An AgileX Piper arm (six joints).
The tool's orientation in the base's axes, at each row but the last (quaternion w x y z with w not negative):
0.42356, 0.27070, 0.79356, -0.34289
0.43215, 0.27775, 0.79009, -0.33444
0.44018, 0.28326, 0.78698, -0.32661
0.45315, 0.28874, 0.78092, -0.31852
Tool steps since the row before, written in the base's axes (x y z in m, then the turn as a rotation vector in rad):
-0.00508, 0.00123, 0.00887, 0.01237, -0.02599, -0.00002
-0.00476, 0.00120, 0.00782, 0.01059, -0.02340, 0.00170
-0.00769, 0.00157, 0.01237, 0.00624, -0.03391, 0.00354
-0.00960, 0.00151, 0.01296, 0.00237, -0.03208, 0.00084
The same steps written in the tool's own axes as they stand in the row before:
-0.00493, -0.00569, -0.00702, -0.00972, -0.00716, 0.02613
-0.00437, -0.00497, -0.00644, -0.00998, -0.00734, 0.02256
-0.00713, -0.00793, -0.01004, -0.01130, -0.01759, 0.02764
-0.00725, -0.00920, -0.01118, -0.00696, -0.01867, 0.02527

